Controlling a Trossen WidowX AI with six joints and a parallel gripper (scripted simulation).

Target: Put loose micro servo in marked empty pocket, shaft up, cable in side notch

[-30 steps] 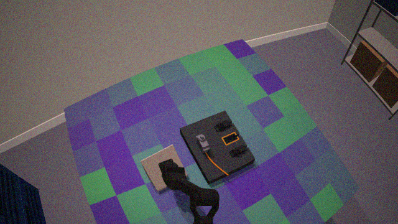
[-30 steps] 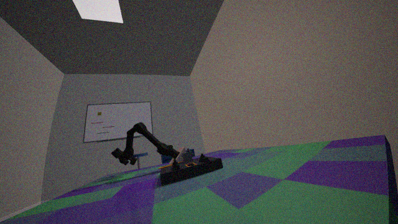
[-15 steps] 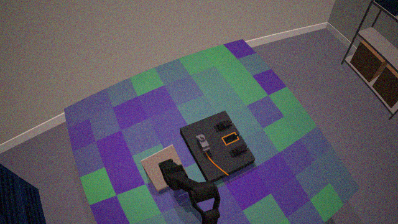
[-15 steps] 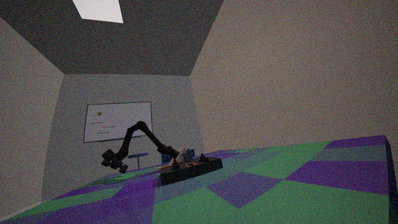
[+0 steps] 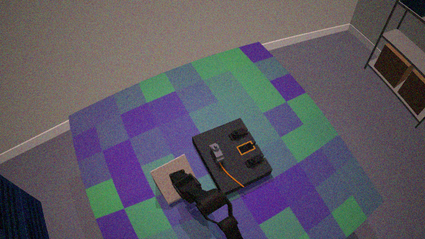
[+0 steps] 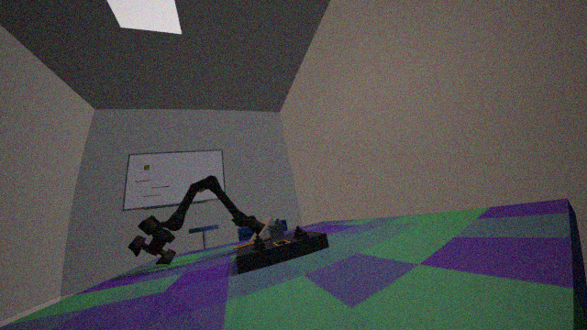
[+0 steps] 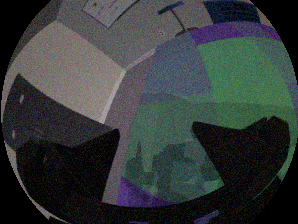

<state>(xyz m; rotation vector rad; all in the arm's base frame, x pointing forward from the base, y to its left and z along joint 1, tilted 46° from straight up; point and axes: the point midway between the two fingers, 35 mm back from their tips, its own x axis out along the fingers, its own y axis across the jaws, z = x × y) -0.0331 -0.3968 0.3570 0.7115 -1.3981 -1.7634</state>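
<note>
Now: the robot deck 270 mm ahead of my gripper tip, 570 mm to the left of it and 20 mm below it.
</note>
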